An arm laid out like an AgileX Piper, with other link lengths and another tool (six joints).
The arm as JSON. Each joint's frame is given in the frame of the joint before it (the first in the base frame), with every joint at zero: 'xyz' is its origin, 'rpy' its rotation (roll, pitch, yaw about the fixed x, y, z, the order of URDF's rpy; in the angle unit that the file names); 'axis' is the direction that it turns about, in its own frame. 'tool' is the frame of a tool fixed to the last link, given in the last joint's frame.
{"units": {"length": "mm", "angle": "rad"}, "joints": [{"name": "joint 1", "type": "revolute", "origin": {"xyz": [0.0, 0.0, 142.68], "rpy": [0.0, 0.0, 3.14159]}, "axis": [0.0, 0.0, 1.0]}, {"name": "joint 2", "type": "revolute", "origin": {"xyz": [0.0, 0.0, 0.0], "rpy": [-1.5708, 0.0, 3.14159]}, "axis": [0.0, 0.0, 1.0]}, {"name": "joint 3", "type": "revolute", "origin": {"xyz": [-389.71, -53.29, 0.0], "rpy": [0.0, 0.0, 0.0]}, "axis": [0.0, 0.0, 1.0]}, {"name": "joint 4", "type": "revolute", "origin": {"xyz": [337.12, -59.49, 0.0], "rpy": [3.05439, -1.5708, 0.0]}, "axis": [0.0, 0.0, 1.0]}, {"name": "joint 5", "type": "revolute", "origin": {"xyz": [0.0, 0.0, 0.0], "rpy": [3.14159, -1.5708, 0.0]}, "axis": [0.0, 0.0, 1.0]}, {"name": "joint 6", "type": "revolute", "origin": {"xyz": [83.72, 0.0, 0.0], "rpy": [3.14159, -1.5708, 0.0]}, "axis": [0.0, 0.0, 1.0]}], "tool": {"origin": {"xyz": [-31.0, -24.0, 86.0], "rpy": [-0.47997, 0.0, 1.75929]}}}
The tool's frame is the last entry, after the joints.
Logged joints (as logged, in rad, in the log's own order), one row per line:
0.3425, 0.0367, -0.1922, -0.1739, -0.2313, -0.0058
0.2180, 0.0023, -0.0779, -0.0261, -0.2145, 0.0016
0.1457, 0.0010, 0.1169, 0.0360, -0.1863, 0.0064
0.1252, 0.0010, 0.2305, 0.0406, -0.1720, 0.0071
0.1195, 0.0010, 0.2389, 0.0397, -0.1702, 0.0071
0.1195, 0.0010, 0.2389, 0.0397, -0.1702, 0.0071
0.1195, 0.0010, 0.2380, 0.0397, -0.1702, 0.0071
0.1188, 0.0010, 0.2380, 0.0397, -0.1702, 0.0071
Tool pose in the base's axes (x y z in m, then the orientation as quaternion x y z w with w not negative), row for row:
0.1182, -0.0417, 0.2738, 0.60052, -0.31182, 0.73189, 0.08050
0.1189, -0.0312, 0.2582, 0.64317, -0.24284, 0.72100, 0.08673
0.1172, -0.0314, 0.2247, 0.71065, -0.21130, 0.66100, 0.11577
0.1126, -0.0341, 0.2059, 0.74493, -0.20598, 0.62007, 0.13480
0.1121, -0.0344, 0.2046, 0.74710, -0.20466, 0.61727, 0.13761
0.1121, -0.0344, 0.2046, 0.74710, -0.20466, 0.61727, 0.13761
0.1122, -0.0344, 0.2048, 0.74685, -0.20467, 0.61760, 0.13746
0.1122, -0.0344, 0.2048, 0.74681, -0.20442, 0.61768, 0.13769
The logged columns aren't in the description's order. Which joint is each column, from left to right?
Columns, left to right: joint 6, joint 2, joint 5, joint 1, joint 4, joint 3.
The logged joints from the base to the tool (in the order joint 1, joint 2, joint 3, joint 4, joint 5, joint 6), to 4 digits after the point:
-0.1739, 0.0367, -0.0058, -0.2313, -0.1922, 0.3425
-0.0261, 0.0023, 0.0016, -0.2145, -0.0779, 0.2180
0.0360, 0.0010, 0.0064, -0.1863, 0.1169, 0.1457
0.0406, 0.0010, 0.0071, -0.1720, 0.2305, 0.1252
0.0397, 0.0010, 0.0071, -0.1702, 0.2389, 0.1195
0.0397, 0.0010, 0.0071, -0.1702, 0.2389, 0.1195
0.0397, 0.0010, 0.0071, -0.1702, 0.2380, 0.1195
0.0397, 0.0010, 0.0071, -0.1702, 0.2380, 0.1188

